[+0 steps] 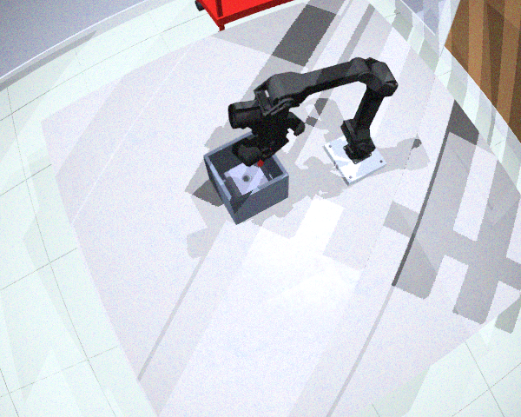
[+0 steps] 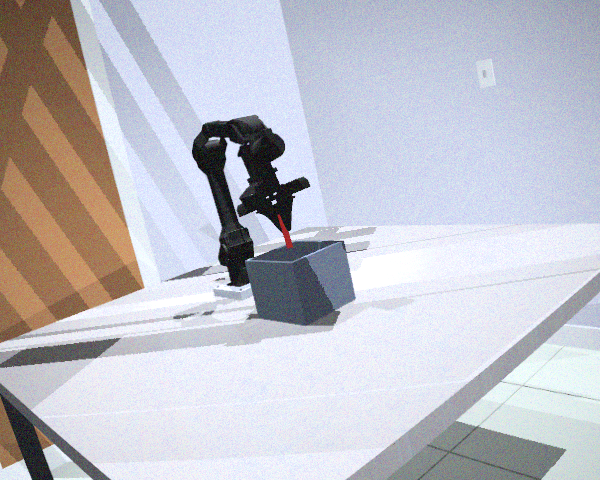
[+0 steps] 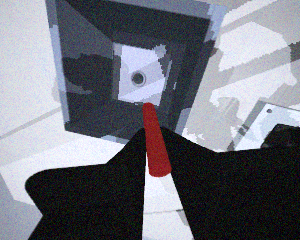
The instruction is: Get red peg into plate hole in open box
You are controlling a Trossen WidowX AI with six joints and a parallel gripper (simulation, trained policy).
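Right now my gripper tip is 13 cm above the pale plate, 4 cm short of it and 3 cm to the left of it. The rest, counted from my gripper tip: red peg (right at my gripper tip).
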